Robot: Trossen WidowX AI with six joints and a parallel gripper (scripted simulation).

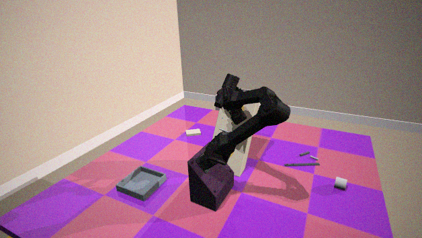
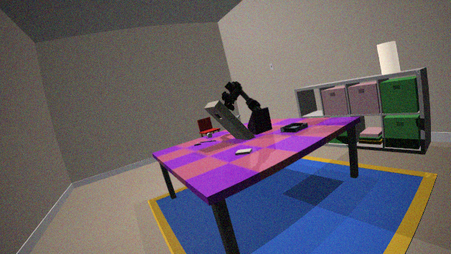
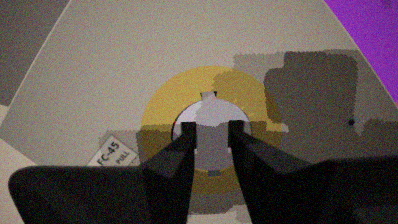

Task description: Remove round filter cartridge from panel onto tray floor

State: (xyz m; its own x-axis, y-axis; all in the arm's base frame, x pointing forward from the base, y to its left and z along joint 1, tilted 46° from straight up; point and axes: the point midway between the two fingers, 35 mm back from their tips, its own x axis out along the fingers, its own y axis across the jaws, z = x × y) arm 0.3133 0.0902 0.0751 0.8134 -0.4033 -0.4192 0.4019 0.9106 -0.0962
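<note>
My gripper tip is now 10 mm short of the round grey filter cartridge and 10 mm above it. The rest, counted from my gripper tip: beige service panel 30 mm behind, 90 mm below; short grey pin 130 mm ahead, 380 mm to the right, 250 mm below; white block 100 mm ahead, 330 mm to the left, 250 mm below.
</note>
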